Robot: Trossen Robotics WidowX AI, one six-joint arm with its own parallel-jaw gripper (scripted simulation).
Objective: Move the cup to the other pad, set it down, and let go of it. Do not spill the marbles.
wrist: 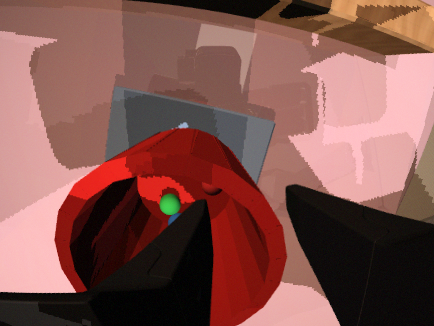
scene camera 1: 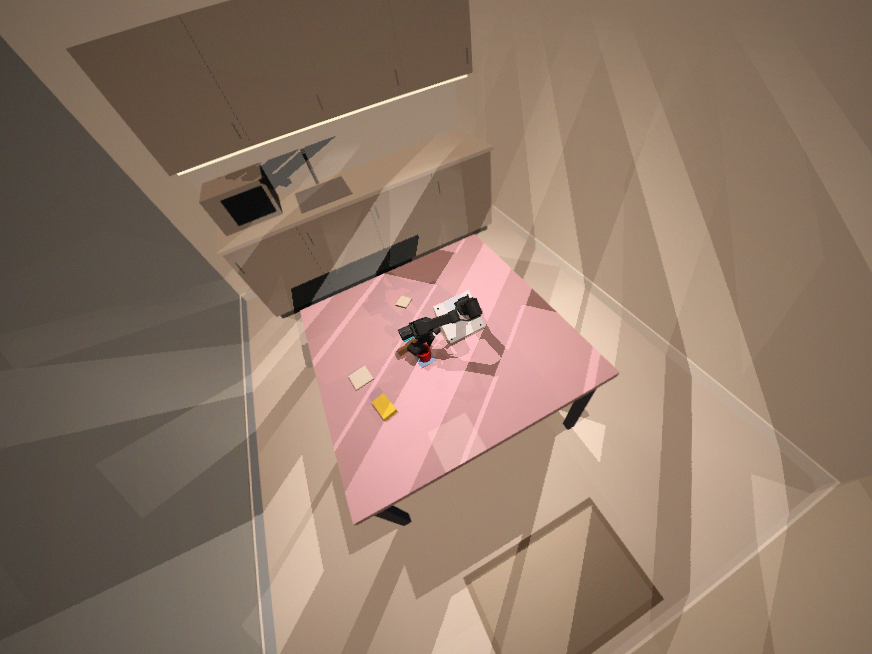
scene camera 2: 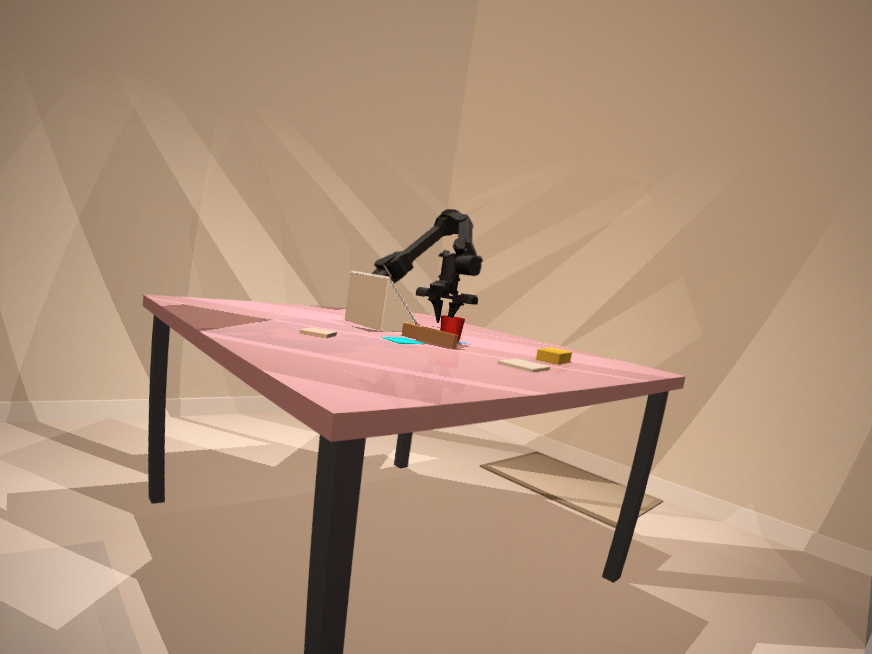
Scene:
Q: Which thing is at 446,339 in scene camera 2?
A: A wooden bar.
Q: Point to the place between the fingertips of my gripper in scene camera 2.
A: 442,323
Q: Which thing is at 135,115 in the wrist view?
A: A pale blue-grey pad.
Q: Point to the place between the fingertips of my gripper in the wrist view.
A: At 247,203

